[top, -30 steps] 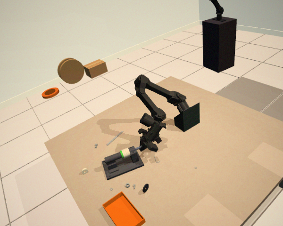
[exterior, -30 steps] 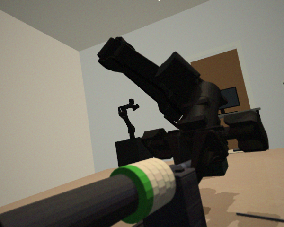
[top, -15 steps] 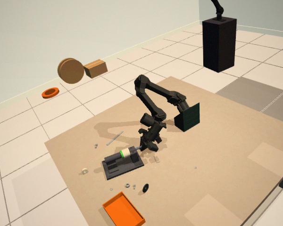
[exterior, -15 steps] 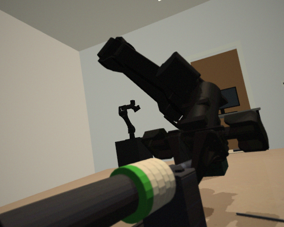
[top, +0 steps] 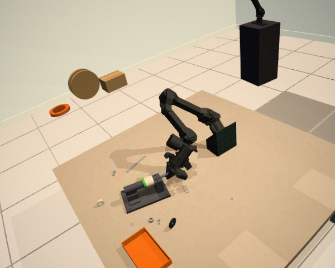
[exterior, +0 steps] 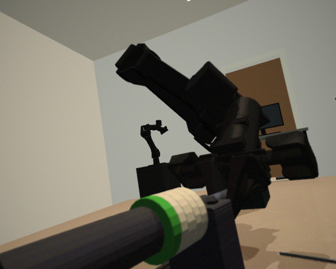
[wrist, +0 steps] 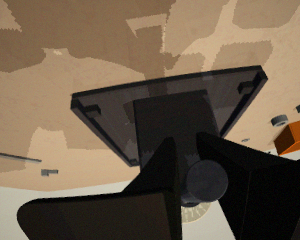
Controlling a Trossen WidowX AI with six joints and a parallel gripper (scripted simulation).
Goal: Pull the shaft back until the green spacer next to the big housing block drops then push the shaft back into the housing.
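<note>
The grey shaft lies 50 mm ahead of my gripper tip, 20 mm above it and 10 mm to the right of it. From my gripper tip the other things lie so: allen key (80 mm to the left, 60 mm behind, 50 mm below); green spacer (110 mm ahead, 20 mm above, 10 mm to the right); black ring (230 mm to the left, 100 mm ahead, 30 mm below).
</note>
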